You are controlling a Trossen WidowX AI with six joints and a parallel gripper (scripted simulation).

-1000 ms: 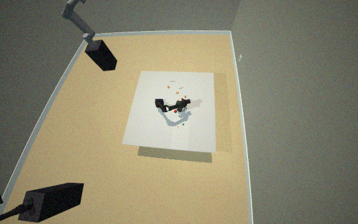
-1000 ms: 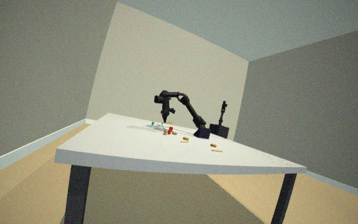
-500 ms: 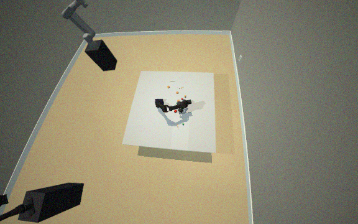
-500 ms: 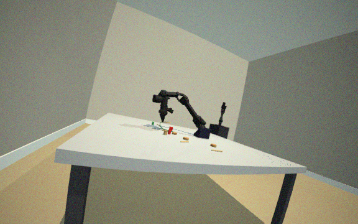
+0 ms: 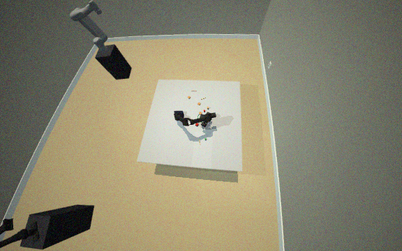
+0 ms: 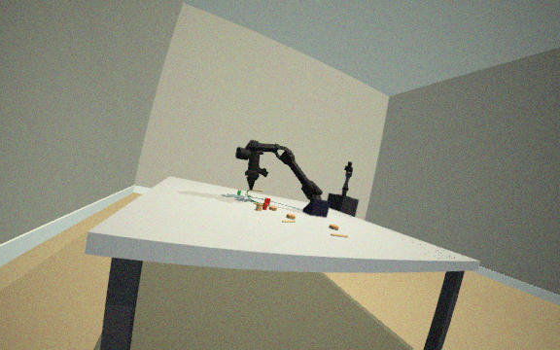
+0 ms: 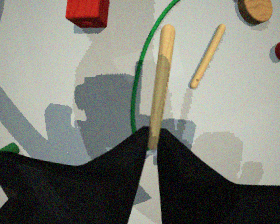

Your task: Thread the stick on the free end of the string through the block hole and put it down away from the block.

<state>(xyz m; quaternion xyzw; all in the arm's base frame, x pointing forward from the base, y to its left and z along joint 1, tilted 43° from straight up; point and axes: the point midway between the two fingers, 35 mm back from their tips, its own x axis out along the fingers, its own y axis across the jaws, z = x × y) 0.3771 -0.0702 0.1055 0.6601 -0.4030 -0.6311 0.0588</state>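
My gripper tip is 120 mm past the red block, 50 mm above it and 20 mm to the left of it. From my gripper tip the other things lie so: round wooden button 150 mm to the left, 70 mm behind, 60 mm below; then green object 220 mm to the right, 50 mm below, 20 mm behind.
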